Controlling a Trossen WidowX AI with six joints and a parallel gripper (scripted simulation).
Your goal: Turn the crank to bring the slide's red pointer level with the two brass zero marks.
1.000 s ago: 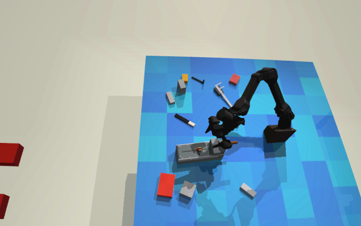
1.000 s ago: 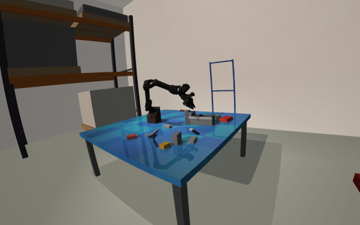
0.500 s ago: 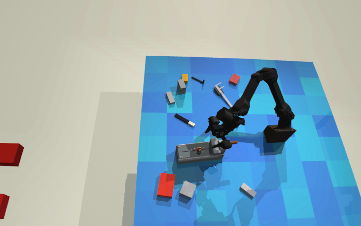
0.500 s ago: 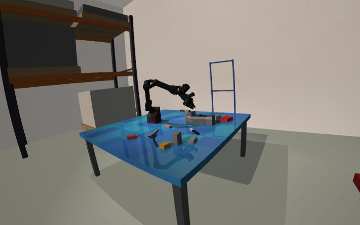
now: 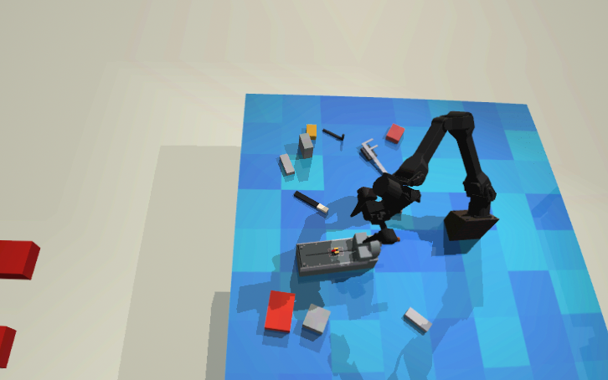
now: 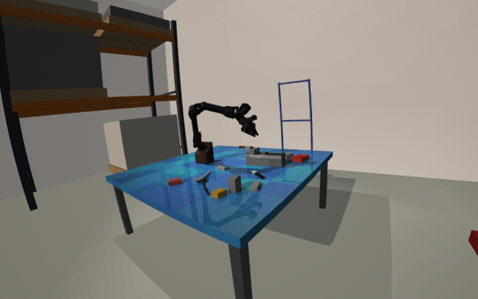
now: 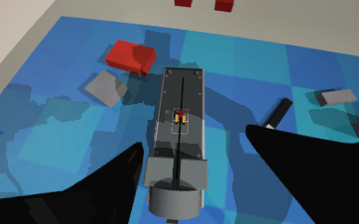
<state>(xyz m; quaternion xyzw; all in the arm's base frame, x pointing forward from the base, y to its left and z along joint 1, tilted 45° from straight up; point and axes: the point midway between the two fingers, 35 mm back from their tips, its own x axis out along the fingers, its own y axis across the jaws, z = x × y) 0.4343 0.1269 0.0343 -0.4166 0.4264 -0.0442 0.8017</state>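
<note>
My gripper tip is now 130 mm past the brown crank handle, 10 mm to the right of it and 80 mm above it. Also, from my gripper tip: red pointer: 60 mm ahead, 20 mm to the left, 120 mm below; black key: 20 mm behind, 510 mm to the right, 190 mm below; yellow block: 90 mm ahead, 530 mm to the right, 190 mm below.
</note>
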